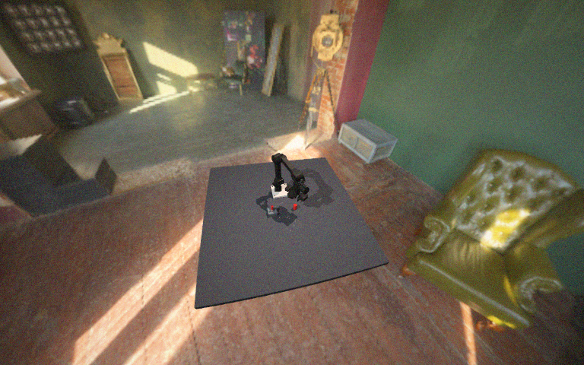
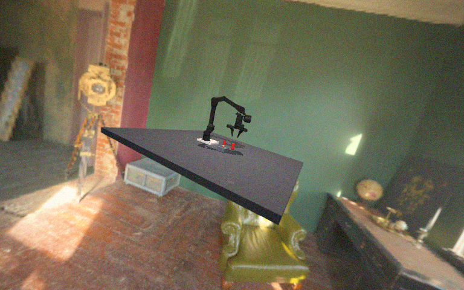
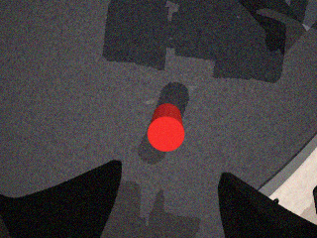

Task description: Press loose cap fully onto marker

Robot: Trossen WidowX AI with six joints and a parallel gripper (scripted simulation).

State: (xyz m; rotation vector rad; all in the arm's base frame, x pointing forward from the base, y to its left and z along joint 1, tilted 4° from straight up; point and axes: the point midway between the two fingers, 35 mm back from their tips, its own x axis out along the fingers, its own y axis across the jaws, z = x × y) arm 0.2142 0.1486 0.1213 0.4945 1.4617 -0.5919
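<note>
Now: the red cap 90 mm below my gripper tip. Round my gripper tip: holder block (190 mm to the right, 100 mm below, 50 mm ahead).
</note>
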